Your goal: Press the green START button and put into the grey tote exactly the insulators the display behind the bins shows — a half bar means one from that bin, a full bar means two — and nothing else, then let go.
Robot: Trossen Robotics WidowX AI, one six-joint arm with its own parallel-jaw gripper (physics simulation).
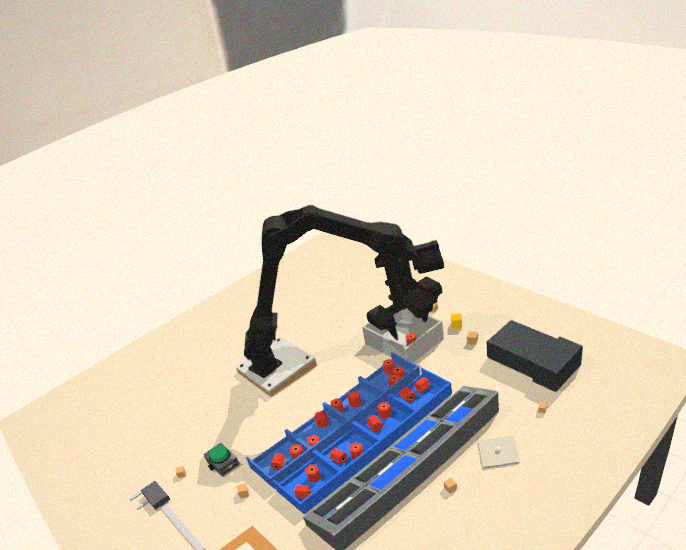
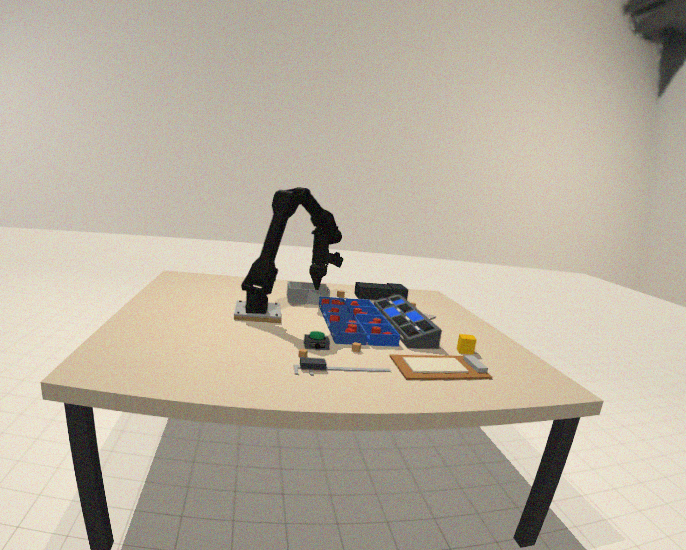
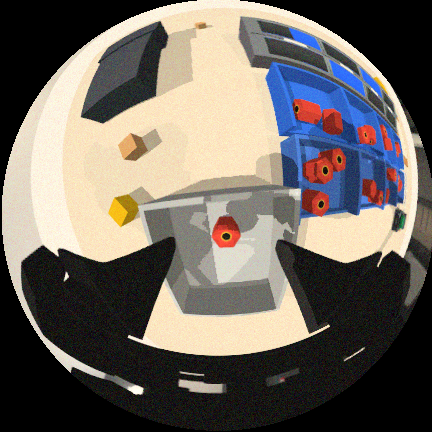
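Seen in the pictures: gripper, fingertip midpoint: (image 1: 410, 330) (image 2: 317, 287) (image 3: 226, 244); arm's base, link origin: (image 1: 265, 366) (image 2: 255, 310).
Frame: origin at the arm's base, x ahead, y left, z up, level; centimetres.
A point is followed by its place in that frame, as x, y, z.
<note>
The grey tote (image 1: 380, 344) @(19.3, 21.2, 0.3) (image 2: 297, 293) @(16.5, 21.4, 1.4) (image 3: 230, 301) @(14.4, 27.8, 1.1) holds one red insulator (image 1: 411, 338) @(25.0, 26.3, 0.9) (image 3: 226, 231) @(24.9, 26.7, 0.9). My gripper (image 1: 409, 327) @(24.8, 26.7, 3.0) (image 2: 317, 286) @(24.8, 26.7, 3.0) (image 3: 226, 244) @(24.8, 26.7, 3.0) is wide open, its fingertips apart on either side above that insulator, which lies on the tote floor. The blue bins (image 1: 343, 480) (image 2: 349, 338) (image 3: 276, 102) hold several red insulators. Behind them the display (image 1: 412, 480) @(52.5, -8.1, 0.9) (image 2: 422, 340) @(45.4, -26.8, 0.2) (image 3: 247, 46) @(48.2, 19.1, -0.4) shows one half blue bar in the outer row at the tote end and two full blue bars, one per row. The green START button (image 1: 218, 453) @(15.5, -26.6, 1.7) (image 2: 316, 335) @(14.3, -28.0, 1.5) (image 3: 402, 220) stands beyond the bins' other end.
A dark box (image 1: 532, 351) @(54.0, 34.2, 3.0) (image 2: 372, 290) @(47.9, 31.8, 1.9) (image 3: 125, 75) @(44.2, 33.6, 3.0) stands beyond the tote. A yellow cube (image 1: 456, 321) @(29.9, 38.3, 0.0) (image 3: 123, 210) @(29.1, 38.0, 0.5) and a wooden cube (image 1: 472, 338) @(37.0, 34.8, -0.3) (image 3: 132, 146) @(35.8, 34.9, 0.0) lie near the tote. A caliper (image 1: 154, 494) @(11.6, -42.5, -0.3) (image 2: 312, 363) @(10.5, -44.1, -0.3) and a clipboard (image 2: 440, 376) @(41.1, -49.8, -1.6) lie near the button end.
</note>
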